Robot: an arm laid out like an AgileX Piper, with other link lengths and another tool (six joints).
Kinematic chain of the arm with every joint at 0, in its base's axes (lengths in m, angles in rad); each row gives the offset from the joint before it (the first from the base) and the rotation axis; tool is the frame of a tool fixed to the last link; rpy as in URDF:
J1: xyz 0 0 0.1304 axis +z
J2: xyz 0 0 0 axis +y
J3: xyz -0.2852 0 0.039 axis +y
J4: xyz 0.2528 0 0.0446 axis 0.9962 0 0.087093
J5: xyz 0 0 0 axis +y
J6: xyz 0.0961 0 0.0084 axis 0.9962 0 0.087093
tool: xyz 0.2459 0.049 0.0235 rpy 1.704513 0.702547 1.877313
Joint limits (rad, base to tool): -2.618..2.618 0..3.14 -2.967..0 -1.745..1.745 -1.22..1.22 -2.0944..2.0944
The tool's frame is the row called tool.
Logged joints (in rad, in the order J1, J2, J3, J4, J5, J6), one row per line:
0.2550 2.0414 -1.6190 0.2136 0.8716 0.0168
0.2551 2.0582 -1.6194 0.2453 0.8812 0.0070
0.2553 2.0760 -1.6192 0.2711 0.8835 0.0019
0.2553 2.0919 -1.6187 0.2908 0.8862 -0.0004
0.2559 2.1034 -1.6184 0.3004 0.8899 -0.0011
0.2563 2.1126 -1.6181 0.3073 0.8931 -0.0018
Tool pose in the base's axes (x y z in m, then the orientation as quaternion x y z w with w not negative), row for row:
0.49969 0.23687 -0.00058 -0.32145 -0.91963 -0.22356 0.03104
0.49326 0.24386 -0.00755 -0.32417 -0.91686 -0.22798 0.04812
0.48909 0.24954 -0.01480 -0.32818 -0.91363 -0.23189 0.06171
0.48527 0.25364 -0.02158 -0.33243 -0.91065 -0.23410 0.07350
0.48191 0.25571 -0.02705 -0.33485 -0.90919 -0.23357 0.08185
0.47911 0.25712 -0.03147 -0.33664 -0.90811 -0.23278 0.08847
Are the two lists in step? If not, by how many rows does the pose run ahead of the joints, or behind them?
They are in step.
